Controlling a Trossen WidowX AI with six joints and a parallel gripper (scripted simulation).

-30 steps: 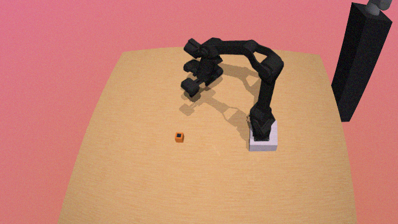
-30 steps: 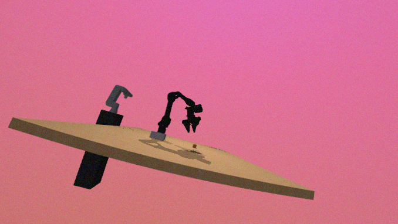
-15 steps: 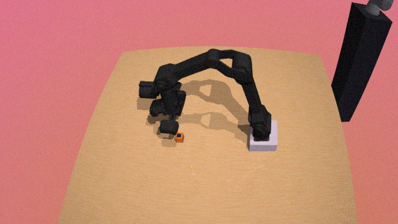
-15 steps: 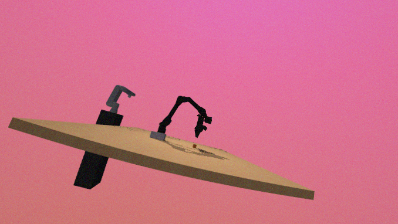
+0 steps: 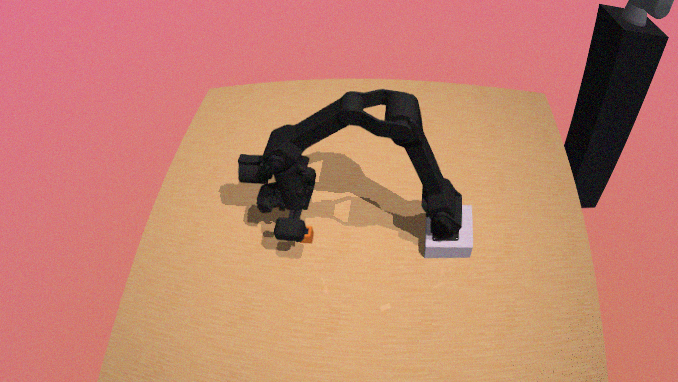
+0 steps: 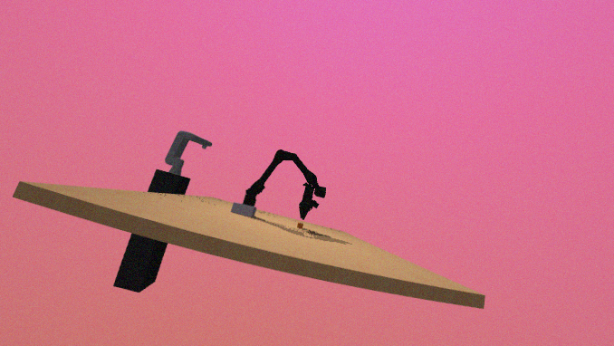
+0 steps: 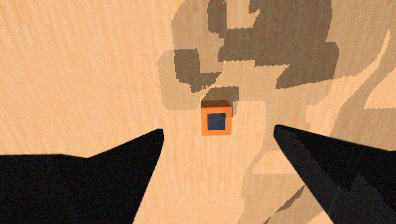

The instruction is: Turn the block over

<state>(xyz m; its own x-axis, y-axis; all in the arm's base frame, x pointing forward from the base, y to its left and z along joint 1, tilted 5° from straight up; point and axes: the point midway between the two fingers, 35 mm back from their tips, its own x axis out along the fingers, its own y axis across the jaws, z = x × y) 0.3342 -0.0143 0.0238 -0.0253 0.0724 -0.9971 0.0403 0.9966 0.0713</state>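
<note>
The orange block lies 30 mm below my gripper tip.
</note>
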